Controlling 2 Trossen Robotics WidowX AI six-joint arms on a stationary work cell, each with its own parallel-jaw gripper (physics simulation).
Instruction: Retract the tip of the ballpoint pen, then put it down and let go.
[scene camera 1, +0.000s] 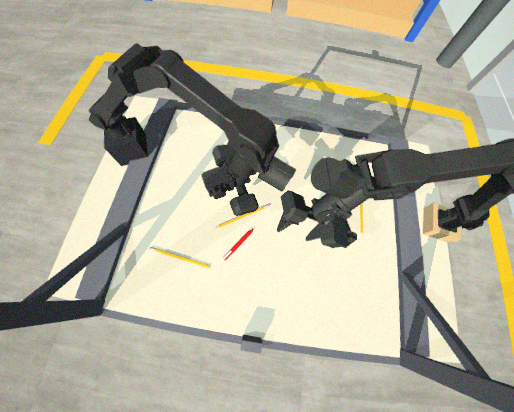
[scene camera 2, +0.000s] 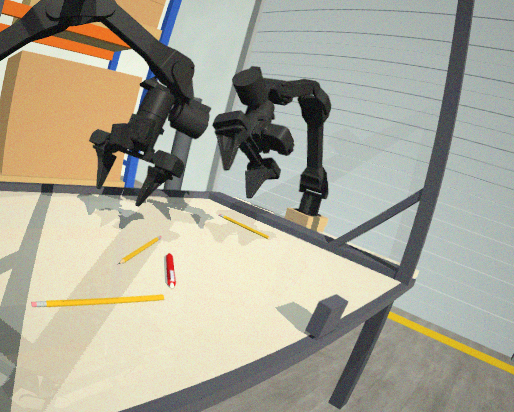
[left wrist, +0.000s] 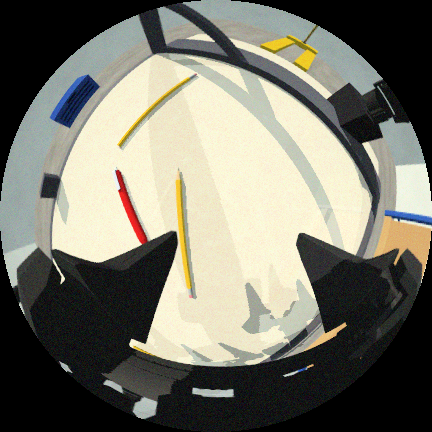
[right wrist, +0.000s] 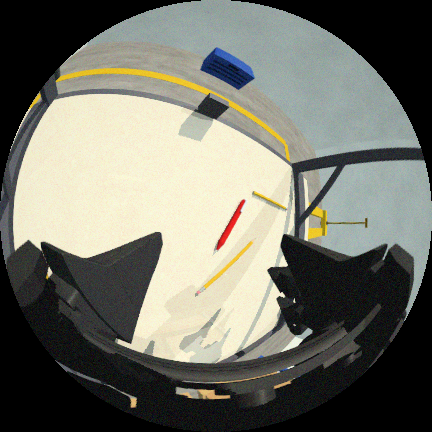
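Where they show: left gripper, fingertip midpoint: (scene camera 1: 227, 192) (scene camera 2: 116, 197) (left wrist: 240, 238) (right wrist: 273, 284); right gripper, fingertip midpoint: (scene camera 1: 292, 235) (scene camera 2: 238, 184) (right wrist: 224, 240); left arm's base, link origin: (scene camera 1: 120, 131); right arm's base, link origin: (scene camera 1: 447, 221) (scene camera 2: 308, 213).
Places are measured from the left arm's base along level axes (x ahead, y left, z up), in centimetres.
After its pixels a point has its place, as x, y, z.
The ballpoint pen (scene camera 1: 240, 242) {28.6, -41.1, -9.5} (scene camera 2: 170, 270) {25.0, -42.8, -9.1} (left wrist: 131, 210) {28.2, -40.5, -9.7} (right wrist: 231, 225) {28.7, -41.0, -9.4} is red with a white clip and lies flat on the pale table top (scene camera 1: 325, 300) {48.0, -63.4, -10.6} (scene camera 2: 250, 310) {25.3, -56.6, -10.6}. One end is partly hidden by a finger in the left wrist view. Whether its writing tip is out is too small to tell. My left gripper (scene camera 1: 231, 195) {28.2, -27.8, -1.7} (scene camera 2: 119, 196) {28.2, -27.8, -1.7} (left wrist: 240, 238) {28.2, -27.8, -1.7} is open and empty, above the table on the far side of the pen in scene camera 1. My right gripper (scene camera 1: 294, 234) {40.5, -45.4, 4.4} (scene camera 2: 239, 182) {40.5, -45.4, 4.4} (right wrist: 224, 240) {40.5, -45.4, 4.4} is open and empty, above the table to the right of the pen.
A yellow pencil (scene camera 1: 245, 216) {32.1, -33.3, -10.1} (scene camera 2: 140, 250) {30.0, -33.6, -10.1} (left wrist: 183, 230) {29.9, -33.0, -10.1} (right wrist: 227, 266) {32.2, -33.0, -10.0} lies near the pen. A second pencil (scene camera 1: 181, 257) {11.0, -41.0, -9.9} (scene camera 2: 100, 301) {9.9, -40.9, -10.1} lies left of it, and a third (scene camera 1: 361, 218) {68.6, -43.5, -10.0} (scene camera 2: 245, 226) {70.1, -40.2, -10.1} lies farther right. A dark block (scene camera 1: 252, 342) {25.3, -66.7, -5.0} (scene camera 2: 327, 316) {22.2, -67.4, -6.4} sits on the table edge.
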